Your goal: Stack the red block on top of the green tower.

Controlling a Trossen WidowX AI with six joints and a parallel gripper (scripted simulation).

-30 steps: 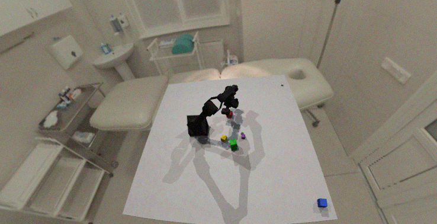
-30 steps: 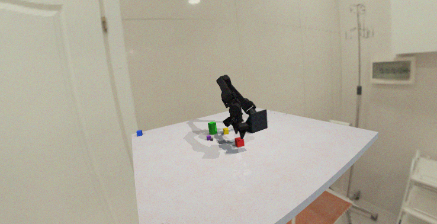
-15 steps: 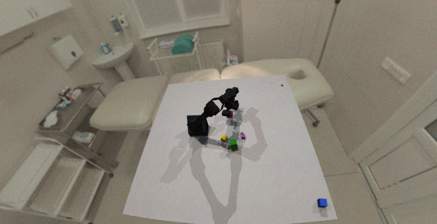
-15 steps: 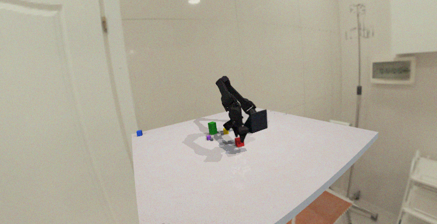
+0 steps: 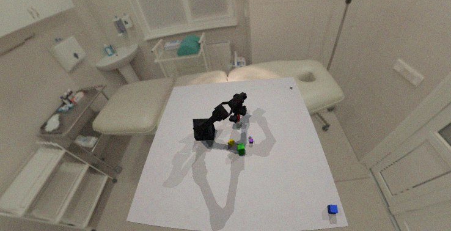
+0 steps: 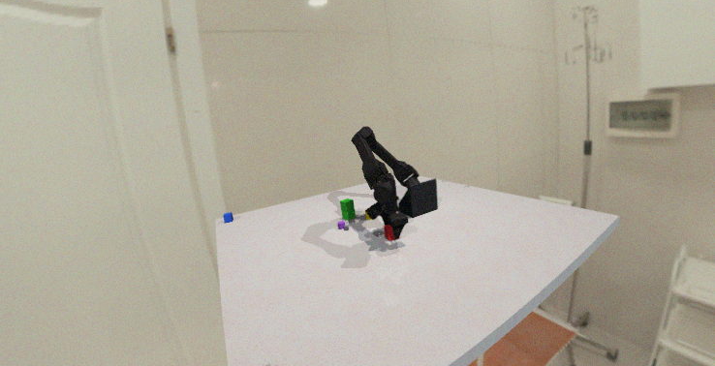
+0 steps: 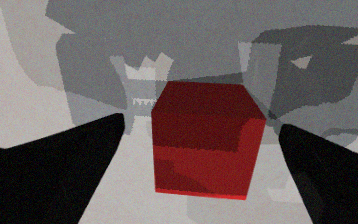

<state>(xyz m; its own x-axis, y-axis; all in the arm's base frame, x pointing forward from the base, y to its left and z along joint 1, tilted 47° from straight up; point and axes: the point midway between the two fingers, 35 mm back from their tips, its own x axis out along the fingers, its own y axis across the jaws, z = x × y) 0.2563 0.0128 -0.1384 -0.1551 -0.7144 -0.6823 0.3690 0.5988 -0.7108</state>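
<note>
Now: gripper tip 22 cm to the left of the yellow block, 7 cm past it and 1 cm below it. From my gripper tip the other things lie so: small purple block (23 cm to the right, 7 cm ahead); then red block (1 cm above); then blue block (76 cm to the right, 44 cm ahead, 1 cm above).
</note>
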